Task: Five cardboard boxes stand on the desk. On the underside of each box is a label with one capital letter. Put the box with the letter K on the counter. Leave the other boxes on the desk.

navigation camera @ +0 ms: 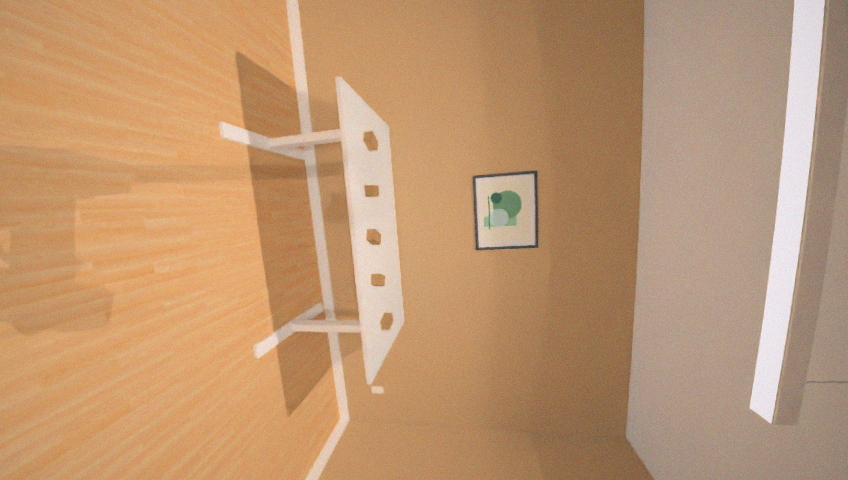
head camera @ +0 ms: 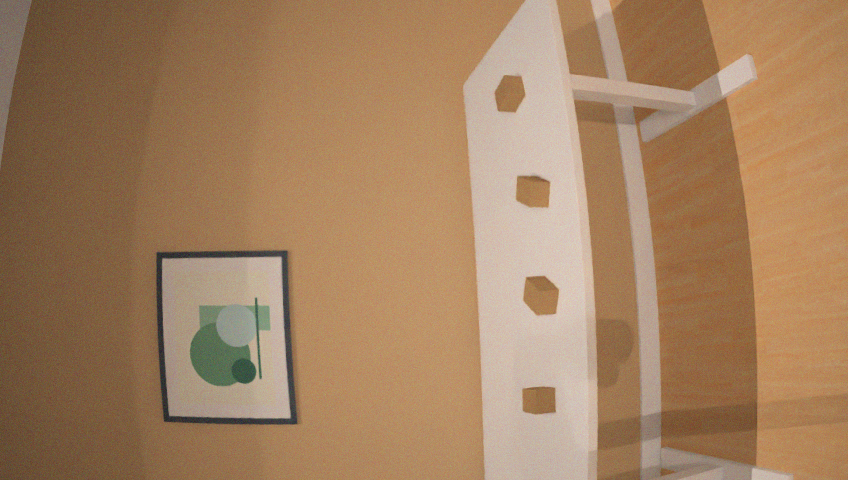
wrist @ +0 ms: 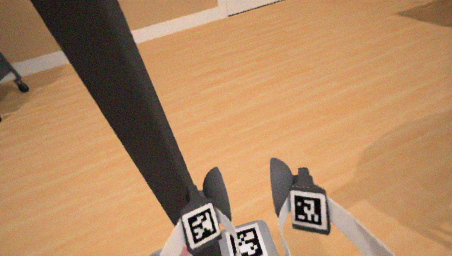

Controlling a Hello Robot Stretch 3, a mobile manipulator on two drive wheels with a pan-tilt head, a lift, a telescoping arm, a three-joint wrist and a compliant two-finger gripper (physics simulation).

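Places are measured from the robot's base along level axes (x ahead, y left, z up), in metres.
Pixels of known places: gripper, fingertip midpoint: (wrist: 246,181).
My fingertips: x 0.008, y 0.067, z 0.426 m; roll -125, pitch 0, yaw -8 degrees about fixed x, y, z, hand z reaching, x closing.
For each thing: its top centre in the pictures, then the offset to it from my fingertips. "pt": a spot on its surface instead. Level surfaces: height alone.
- white desk, surface height: dz +0.294 m
- second box, top centre: (head camera: 529,401) (navigation camera: 376,190) dx +1.386, dy +0.318, dz +0.345 m
- third box, top centre: (head camera: 530,295) (navigation camera: 378,236) dx +1.391, dy +0.063, dz +0.345 m
- fourth box, top centre: (head camera: 523,191) (navigation camera: 382,279) dx +1.432, dy -0.179, dz +0.345 m
- fifth box, top centre: (head camera: 500,93) (navigation camera: 390,321) dx +1.559, dy -0.448, dz +0.345 m
- wooden floor, surface height: dz -0.425 m
- dark wheeled cart, surface spot: (wrist: 17,82) pt dx -1.029, dy +1.345, dz -0.363 m
A white desk (head camera: 505,237) (navigation camera: 374,214) stands against the wall, with small cardboard boxes in a row on its top. In the navigation camera view five boxes show: one box (navigation camera: 370,140), a second box (navigation camera: 371,190), a third box (navigation camera: 373,236), a fourth box (navigation camera: 377,279) and a fifth box (navigation camera: 386,321). Several also show in the head camera view, such as one box (head camera: 533,191) and another box (head camera: 540,295). Their undersides and letters are hidden. The counter does not show in these views. My gripper (wrist: 246,181) is open and empty over the floor, away from the desk.
A framed green picture (head camera: 226,339) (navigation camera: 506,211) hangs on the wall above the desk. The desk's white legs (head camera: 636,92) (navigation camera: 306,139) spread over the wooden floor (head camera: 803,237) (navigation camera: 148,249) (wrist: 300,100). Part of a dark wheeled cart (wrist: 17,82) shows at the left of the wrist view.
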